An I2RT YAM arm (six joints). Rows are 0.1 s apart.
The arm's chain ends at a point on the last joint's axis. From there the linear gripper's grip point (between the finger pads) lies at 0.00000 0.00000 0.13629 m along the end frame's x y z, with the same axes.
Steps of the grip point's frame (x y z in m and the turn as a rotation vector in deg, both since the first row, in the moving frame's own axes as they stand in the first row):
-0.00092, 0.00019, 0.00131, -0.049, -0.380, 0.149
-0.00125, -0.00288, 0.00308, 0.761, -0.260, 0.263
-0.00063, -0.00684, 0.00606, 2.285, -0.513, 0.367
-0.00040, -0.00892, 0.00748, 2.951, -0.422, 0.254
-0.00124, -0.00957, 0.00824, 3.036, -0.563, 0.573
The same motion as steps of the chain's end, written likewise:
-0.00002, 0.00007, 0.00131, -0.049, -0.380, 0.149
-0.00064, -0.00107, 0.00309, 0.761, -0.260, 0.263
0.00057, -0.00140, 0.00617, 2.285, -0.513, 0.367
0.00059, -0.00190, 0.00766, 2.951, -0.422, 0.254
0.00006, -0.00235, 0.00844, 3.036, -0.563, 0.573

